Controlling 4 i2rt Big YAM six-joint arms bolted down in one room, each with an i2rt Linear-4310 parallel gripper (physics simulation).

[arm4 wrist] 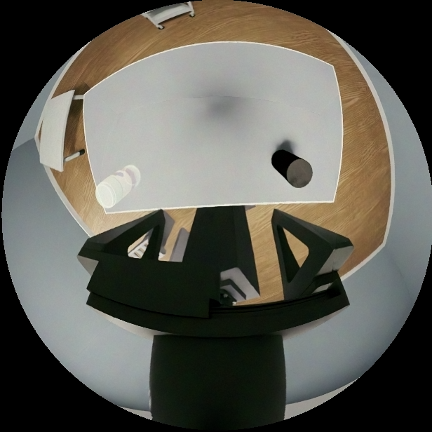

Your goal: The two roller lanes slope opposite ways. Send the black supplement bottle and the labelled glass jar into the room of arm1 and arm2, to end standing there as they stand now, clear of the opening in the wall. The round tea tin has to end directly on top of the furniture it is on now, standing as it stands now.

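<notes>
A pale, see-through jar with a whitish label [117,187], which looks like the labelled glass jar, stands upright near the left front corner of the white table [175,150]. A black cylinder with a dark grey-brown top [292,169] stands upright near the right front corner of the same table; I cannot tell for sure whether it is the supplement bottle or the tea tin. Arm4's gripper [218,212] is open and empty, its fingers wide apart at the table's front edge in this view, with the jar beyond the left finger and the cylinder beyond the right one. The grippers of arm1, arm2 and arm3 do not show.
A white bench-like piece [57,130] stands left of the table, and part of another white piece [172,14] shows at the top. Part of a roller lane [141,248] shows through the left finger. A dark column rises between the fingers. Grey-blue walls surround the wooden floor [365,150].
</notes>
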